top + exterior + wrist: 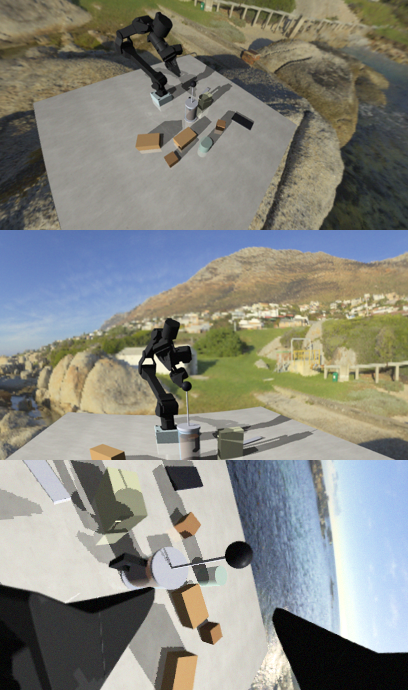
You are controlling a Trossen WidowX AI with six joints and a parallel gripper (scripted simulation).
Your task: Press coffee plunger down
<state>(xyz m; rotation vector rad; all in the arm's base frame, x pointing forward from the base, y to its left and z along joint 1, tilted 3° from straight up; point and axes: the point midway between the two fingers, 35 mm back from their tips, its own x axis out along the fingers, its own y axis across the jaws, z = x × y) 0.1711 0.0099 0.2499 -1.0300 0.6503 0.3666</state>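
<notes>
Now: gripper tip 16 cm above the coffee press, 6 cm short of it and 2 cm to the right of it. From my gripper tip the other things lie so: teal cylinder (28 cm ahead, 25 cm below, 9 cm to the right); then flat black box (37 cm ahead, 29 cm below, 25 cm to the left).
</notes>
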